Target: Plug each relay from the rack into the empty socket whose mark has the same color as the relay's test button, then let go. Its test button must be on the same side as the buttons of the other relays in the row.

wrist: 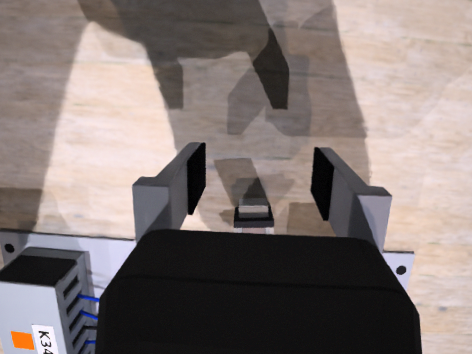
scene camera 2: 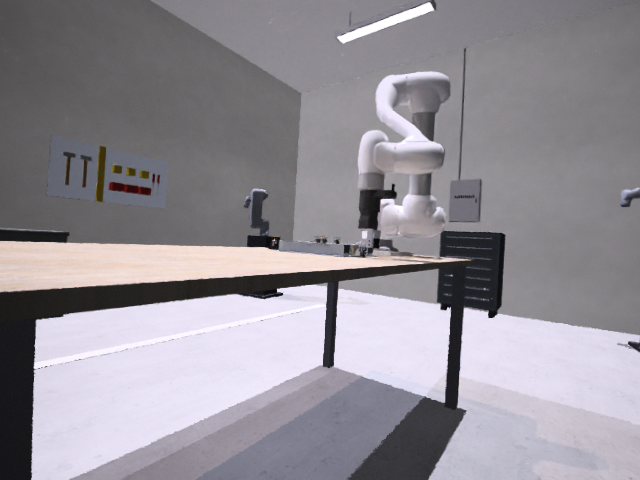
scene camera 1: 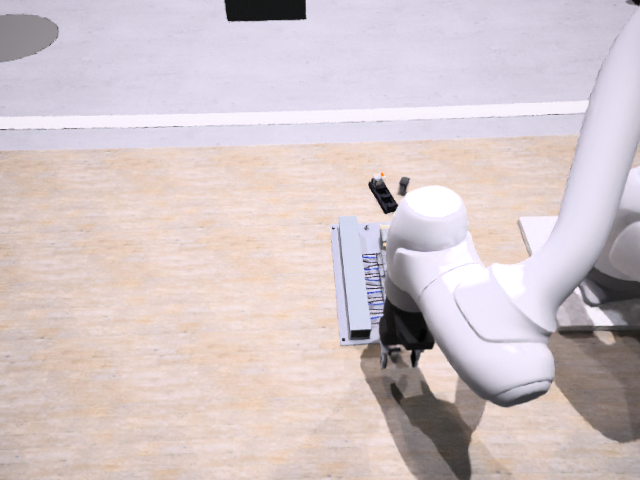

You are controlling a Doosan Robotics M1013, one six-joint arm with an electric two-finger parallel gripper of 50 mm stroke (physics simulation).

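Observation:
My gripper is open and low at the panel's near edge. A small clear relay with a dark base is between the open fingers in the wrist view, touched by neither; the gripper body hides the rest, including its button. The black rack stands beyond the panel's far edge and holds a relay with an orange test button. The panel carries a grey duct with an orange mark by label K34. The arm and gripper hide the socket row.
A small dark block lies beside the rack. Blue and dark wires run from the duct towards the hidden row. In scene camera 2 a few relay tops rise above the duct. The arm's white base plate is at the right.

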